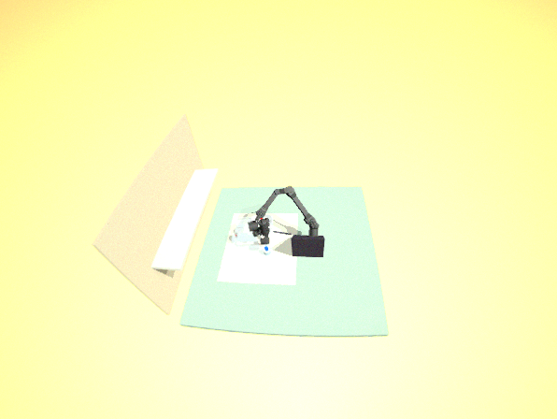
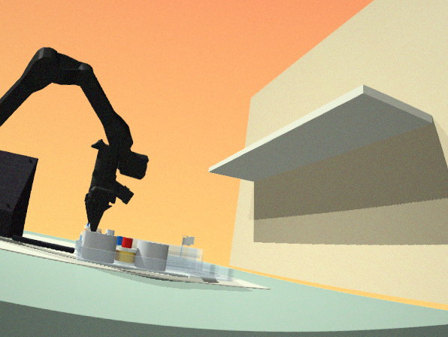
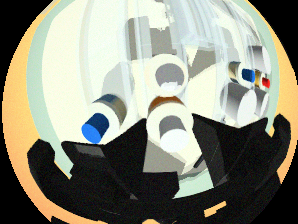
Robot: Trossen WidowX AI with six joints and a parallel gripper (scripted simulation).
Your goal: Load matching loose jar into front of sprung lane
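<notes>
Right now my gripper tip is 15 cm short of the clear pusher lane, 3 cm above it and 1 cm to the left of it. Round my gripper tip: shelf (50 cm ahead, 32 cm above, 4 cm to the left).
</notes>
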